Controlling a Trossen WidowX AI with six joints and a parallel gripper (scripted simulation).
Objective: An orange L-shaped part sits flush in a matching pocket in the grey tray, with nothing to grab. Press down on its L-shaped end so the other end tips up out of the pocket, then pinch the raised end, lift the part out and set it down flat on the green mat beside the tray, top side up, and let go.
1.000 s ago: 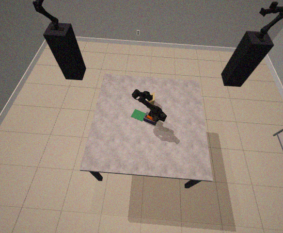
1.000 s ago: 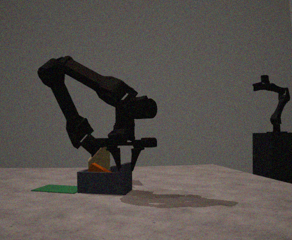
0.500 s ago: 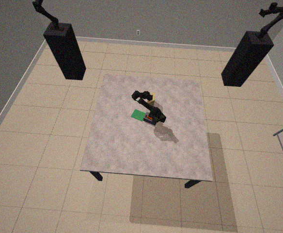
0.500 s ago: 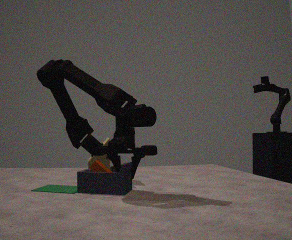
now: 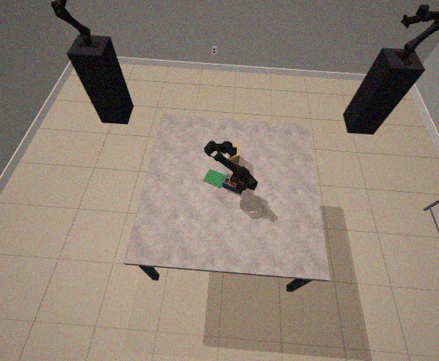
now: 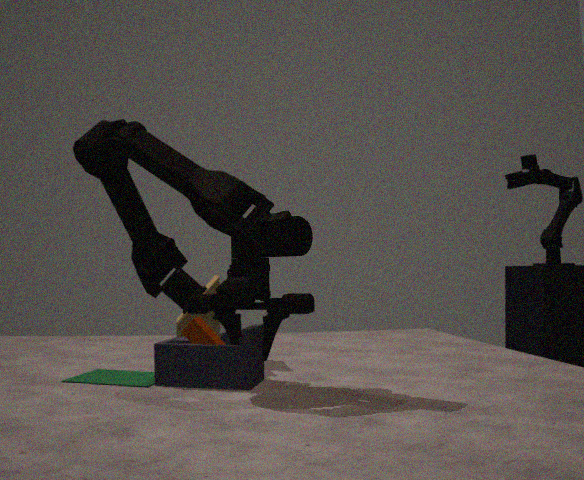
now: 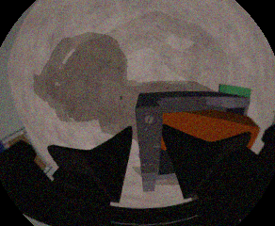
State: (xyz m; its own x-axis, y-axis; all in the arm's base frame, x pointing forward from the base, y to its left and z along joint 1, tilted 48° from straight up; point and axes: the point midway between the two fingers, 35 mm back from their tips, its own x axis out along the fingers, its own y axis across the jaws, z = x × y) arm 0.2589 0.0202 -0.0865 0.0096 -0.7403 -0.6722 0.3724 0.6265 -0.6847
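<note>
My gripper tip is 2 cm past the orange L-shaped part and 4 cm to the left of it. The rest, counted from my gripper tip: green mat 9 cm behind, 21 cm to the right, 5 cm below.
</note>
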